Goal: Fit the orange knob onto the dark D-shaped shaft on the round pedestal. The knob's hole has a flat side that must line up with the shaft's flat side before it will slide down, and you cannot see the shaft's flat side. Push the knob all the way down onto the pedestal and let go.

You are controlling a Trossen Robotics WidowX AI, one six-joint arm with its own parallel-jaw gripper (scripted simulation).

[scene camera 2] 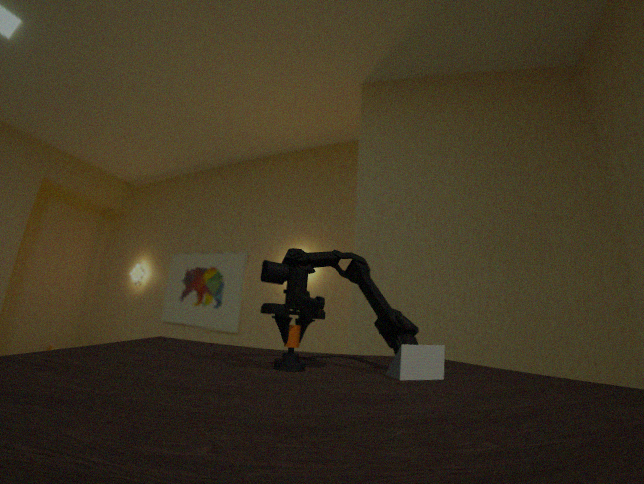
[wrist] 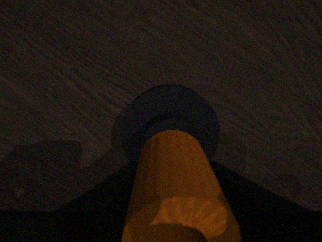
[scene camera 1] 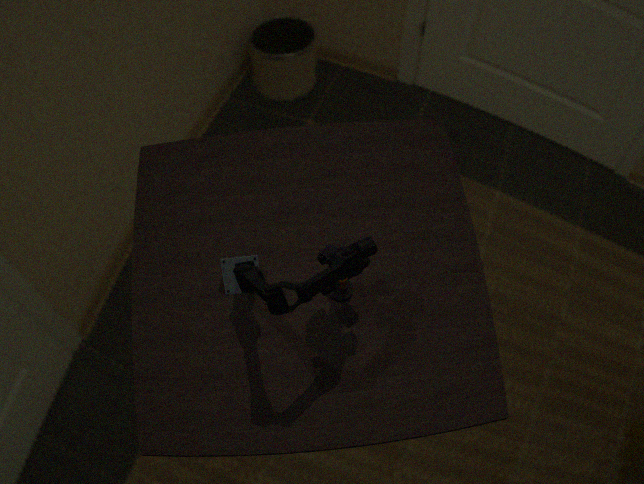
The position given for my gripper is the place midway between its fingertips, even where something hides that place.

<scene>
My gripper [scene camera 2: 291,343] carries an orange knob.
</scene>
